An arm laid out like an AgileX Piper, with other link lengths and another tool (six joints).
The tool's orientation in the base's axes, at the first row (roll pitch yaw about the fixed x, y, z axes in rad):
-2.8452, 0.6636, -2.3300
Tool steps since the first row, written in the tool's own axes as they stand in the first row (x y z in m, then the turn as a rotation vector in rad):
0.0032, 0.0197, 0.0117, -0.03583, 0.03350, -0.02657
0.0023, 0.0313, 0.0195, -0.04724, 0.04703, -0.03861
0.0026, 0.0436, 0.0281, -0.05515, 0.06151, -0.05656
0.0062, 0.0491, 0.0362, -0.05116, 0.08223, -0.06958
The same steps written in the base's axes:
-0.0057, 0.0164, -0.0153, -0.01607, 0.04089, 0.03438
-0.0070, 0.0278, -0.0233, -0.02502, 0.05536, 0.04737
-0.0089, 0.0393, -0.0328, -0.04007, 0.06724, 0.06243
-0.0090, 0.0434, -0.0424, -0.06208, 0.07836, 0.06502

